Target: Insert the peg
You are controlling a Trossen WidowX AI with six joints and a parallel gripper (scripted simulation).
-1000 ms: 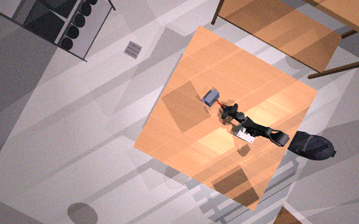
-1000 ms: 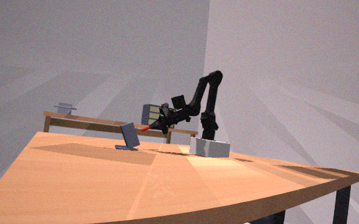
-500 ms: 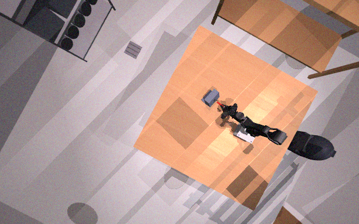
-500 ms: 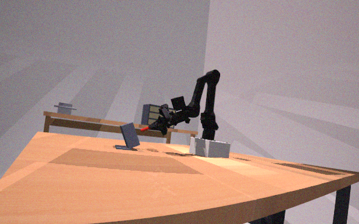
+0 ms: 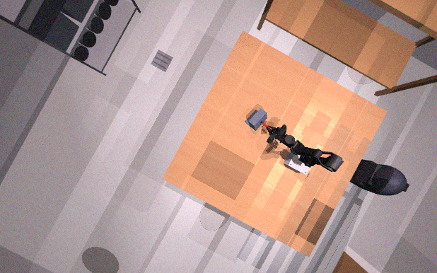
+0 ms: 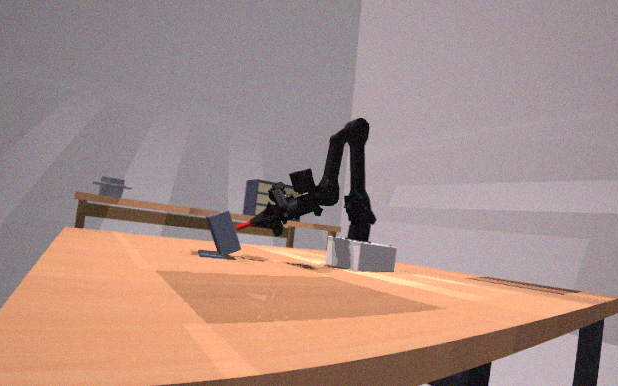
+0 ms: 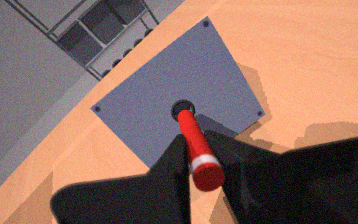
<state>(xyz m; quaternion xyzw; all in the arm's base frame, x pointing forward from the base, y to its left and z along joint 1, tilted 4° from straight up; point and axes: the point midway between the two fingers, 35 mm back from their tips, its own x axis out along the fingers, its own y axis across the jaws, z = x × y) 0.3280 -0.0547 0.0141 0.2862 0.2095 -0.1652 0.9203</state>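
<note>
The sloped panel lies 70 mm ahead of my gripper tip, 30 mm below it and 20 mm to the right of it. The rest, counted from my gripper tip: red peg (10 mm behind, 10 mm above).
</note>
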